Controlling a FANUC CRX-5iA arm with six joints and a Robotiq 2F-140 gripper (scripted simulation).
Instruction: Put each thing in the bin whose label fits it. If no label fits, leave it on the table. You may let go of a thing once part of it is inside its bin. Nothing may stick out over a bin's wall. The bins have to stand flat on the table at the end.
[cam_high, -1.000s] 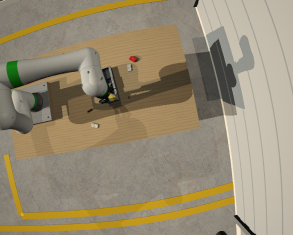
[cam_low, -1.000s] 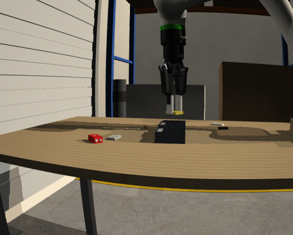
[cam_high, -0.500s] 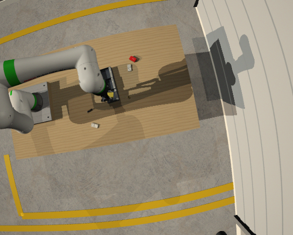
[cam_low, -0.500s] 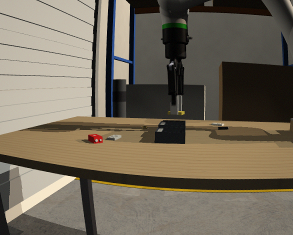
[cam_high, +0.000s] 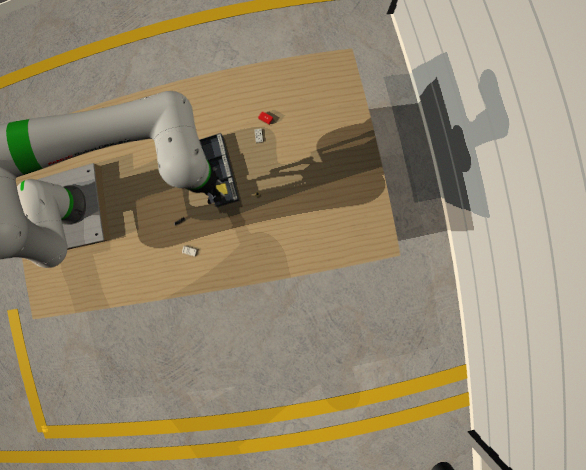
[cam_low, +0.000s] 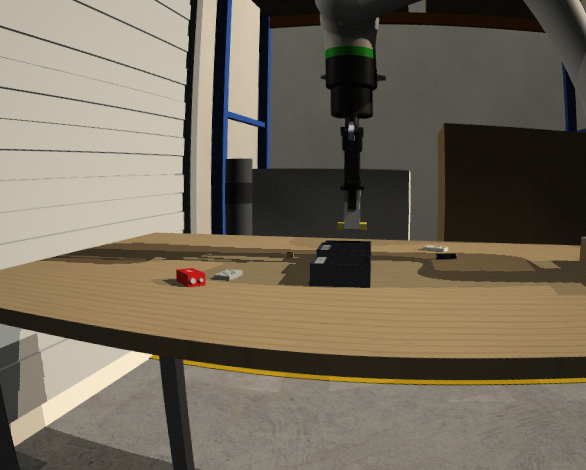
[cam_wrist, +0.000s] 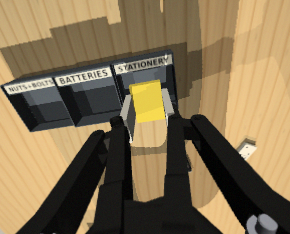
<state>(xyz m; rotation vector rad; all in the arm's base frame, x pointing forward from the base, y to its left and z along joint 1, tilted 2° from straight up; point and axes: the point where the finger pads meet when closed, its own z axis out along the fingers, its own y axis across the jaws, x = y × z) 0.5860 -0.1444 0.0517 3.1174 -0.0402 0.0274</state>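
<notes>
My gripper is now 230 mm to the right of the red battery, 220 mm short of it and 80 mm above it. Also, from my hand: yellow pad: 30 mm below; then nut: 120 mm ahead, 90 mm below, 40 mm to the right; then black three-part bin: 80 mm to the left, 70 mm below, 10 mm ahead.
</notes>
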